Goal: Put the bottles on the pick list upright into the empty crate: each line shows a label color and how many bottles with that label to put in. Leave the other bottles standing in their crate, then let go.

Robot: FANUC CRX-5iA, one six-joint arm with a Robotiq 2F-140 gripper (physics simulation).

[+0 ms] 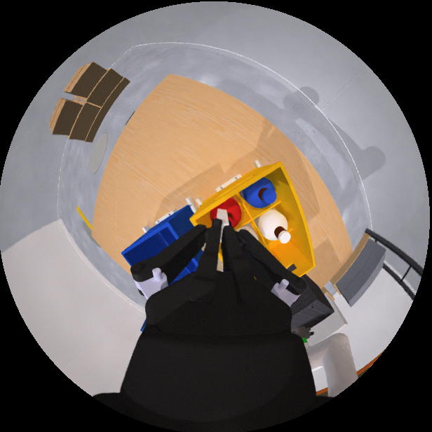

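A yellow crate [295,200] with dividers stands on the table. In it are a red bottle [232,209], a blue bottle [256,194] and a white bottle [271,223]. Part of another pale bottle [249,231] shows beside the fingers. The cell at the crate's lower right shows bare floor. A blue crate [156,242] stands to the left, partly hidden by the gripper; its visible compartments hold no bottle. My gripper [220,216] is shut, its pale fingertips in line with the red bottle and partly covering it. The pick list does not show.
The crates stand on a wooden table [165,130]. Brown cardboard boxes [90,102] lie beyond it at the upper left. A dark box [314,304] is close to the gripper's right side. A grey panel [361,270] and a black railing [400,252] are at the right.
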